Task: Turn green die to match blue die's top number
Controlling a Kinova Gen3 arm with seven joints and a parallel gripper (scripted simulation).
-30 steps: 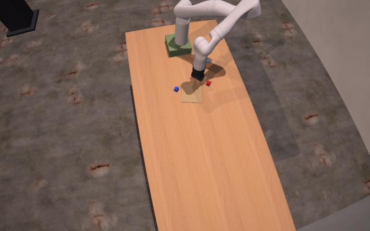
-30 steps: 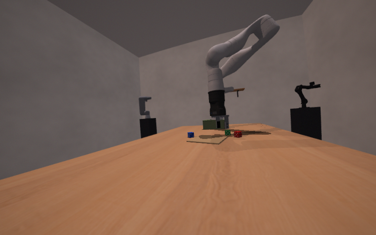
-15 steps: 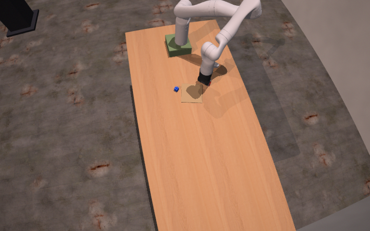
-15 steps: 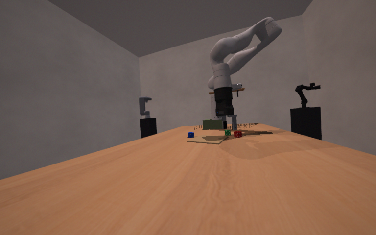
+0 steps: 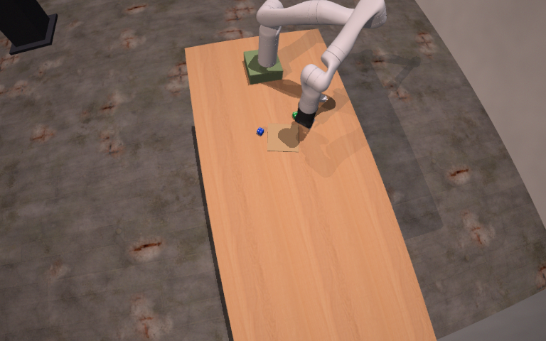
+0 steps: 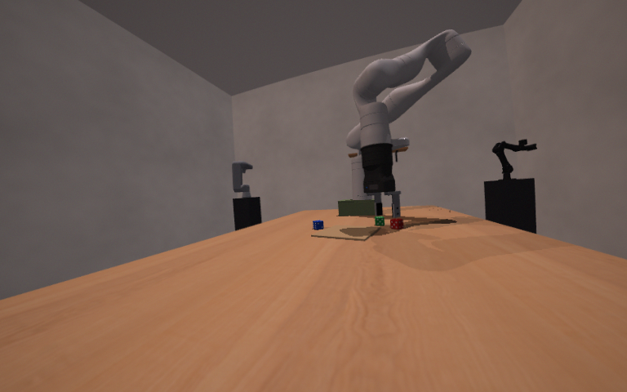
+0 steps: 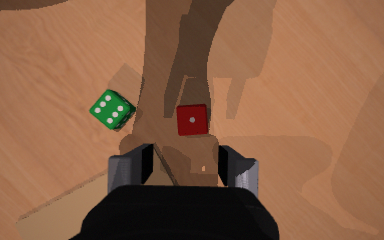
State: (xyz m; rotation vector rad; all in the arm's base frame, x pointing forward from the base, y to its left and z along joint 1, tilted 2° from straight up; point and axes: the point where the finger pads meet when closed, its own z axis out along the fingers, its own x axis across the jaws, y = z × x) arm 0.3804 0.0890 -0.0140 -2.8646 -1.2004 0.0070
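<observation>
Now: hand 4 cm above the red die, 2 cm to the right of it and 2 cm past it. The rest, counted from my hand: blue die (20 cm to the right, 4 cm below, 2 cm behind); green die (7 cm behind, 4 cm below, 2 cm to the right); tan mat (10 cm to the right, 5 cm below, 3 cm ahead).
</observation>
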